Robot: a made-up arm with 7 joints. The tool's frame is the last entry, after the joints.
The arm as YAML. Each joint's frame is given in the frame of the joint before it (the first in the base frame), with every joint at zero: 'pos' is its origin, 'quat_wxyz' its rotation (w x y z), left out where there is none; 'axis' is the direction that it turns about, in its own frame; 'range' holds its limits. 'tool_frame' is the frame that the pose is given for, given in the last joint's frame.
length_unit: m
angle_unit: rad
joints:
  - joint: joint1
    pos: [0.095, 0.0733, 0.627]
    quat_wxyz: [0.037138, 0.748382, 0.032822, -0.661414]
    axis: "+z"
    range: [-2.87, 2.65]
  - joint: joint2
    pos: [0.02, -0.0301, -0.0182]
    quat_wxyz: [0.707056, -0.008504, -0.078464, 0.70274]
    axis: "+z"
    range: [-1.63, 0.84]
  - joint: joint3
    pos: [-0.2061, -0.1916, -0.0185]
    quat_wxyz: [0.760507, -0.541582, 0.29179, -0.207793]
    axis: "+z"
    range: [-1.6, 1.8]
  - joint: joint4
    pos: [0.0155, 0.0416, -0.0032]
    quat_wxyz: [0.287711, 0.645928, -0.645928, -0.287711]
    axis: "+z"
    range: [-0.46, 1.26]
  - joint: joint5
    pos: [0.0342, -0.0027, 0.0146]
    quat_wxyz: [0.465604, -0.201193, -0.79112, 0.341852]
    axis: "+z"
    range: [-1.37, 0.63]
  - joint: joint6
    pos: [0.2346, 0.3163, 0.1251]
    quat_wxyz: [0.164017, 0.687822, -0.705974, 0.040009]
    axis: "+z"
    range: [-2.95, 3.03]
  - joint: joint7
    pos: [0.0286, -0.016, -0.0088]
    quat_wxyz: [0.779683, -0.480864, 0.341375, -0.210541]
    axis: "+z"
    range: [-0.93, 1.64]
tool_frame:
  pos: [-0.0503, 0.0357, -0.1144]
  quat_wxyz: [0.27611, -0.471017, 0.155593, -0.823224]
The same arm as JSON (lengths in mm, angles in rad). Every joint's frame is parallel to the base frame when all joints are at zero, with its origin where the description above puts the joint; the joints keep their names.
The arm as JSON. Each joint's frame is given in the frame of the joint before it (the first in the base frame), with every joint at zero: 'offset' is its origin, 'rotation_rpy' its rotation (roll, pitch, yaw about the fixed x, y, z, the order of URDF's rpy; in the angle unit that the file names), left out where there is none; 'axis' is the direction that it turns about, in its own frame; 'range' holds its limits. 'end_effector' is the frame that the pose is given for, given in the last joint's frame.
{"length_unit": "mm", "angle_unit": "rad", "chain": [{"id": "joint1", "offset": [95.0, 73.3, 627.0], "axis": [-0.987542, -0.099004, -0.122305], "range": [-2.87, 2.65]}, {"id": "joint2", "offset": [17.5, 31.8, -18.0], "axis": "-x", "range": [-1.63, 0.84]}, {"id": "joint3", "offset": [18.5, 206.1, -191.6], "axis": [-0.243096, -0.66889, 0.702489], "range": [-1.6, 1.8]}, {"id": "joint4", "offset": [43.5, -9.4, 1.6], "axis": "+y", "range": [-0.46, 1.26]}, {"id": "joint5", "offset": [-31.4, 14.6, -13.7], "axis": [0.9418, -0.3327, -0.0482], "range": [-1.37, 0.63]}, {"id": "joint6", "offset": [105.7, -131.4, 377.2], "axis": [-0.869123, 0.413411, -0.271507], "range": [-2.95, 3.03]}, {"id": "joint7", "offset": [23.1, 24.5, -4.2], "axis": [0.031699, 0.154595, -0.987469], "range": [-0.93, 1.64]}], "end_effector": {"offset": [-11.7, -78.1, 103.3], "rotation_rpy": [2.1296, 0.7557, 2.8316]}}
